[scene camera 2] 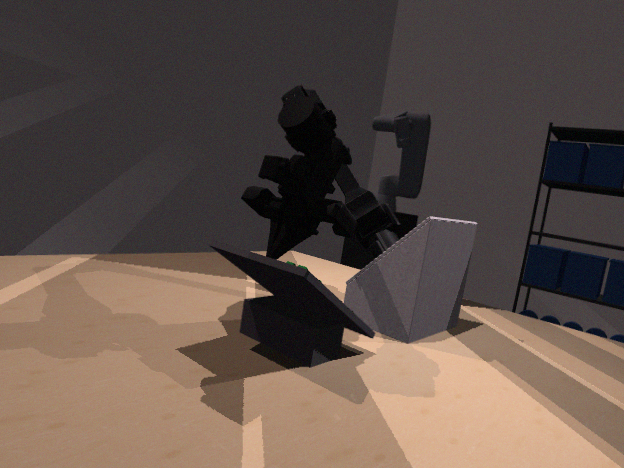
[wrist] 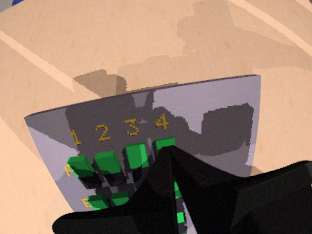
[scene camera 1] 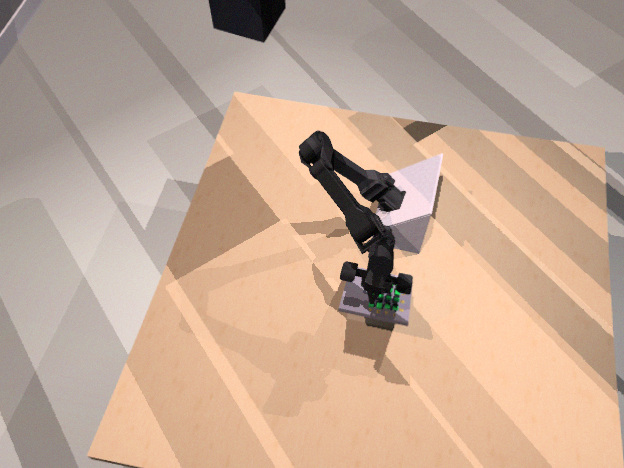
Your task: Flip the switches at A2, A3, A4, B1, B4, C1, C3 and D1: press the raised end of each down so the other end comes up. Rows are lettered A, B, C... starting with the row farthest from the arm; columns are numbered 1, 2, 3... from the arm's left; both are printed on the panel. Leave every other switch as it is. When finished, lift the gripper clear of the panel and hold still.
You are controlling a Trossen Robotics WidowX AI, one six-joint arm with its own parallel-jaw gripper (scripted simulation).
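Note:
My gripper: shut, holding nothing, visible in the wrist view and in scene camera 1. Present as well: a switch A2 and a switch A3.

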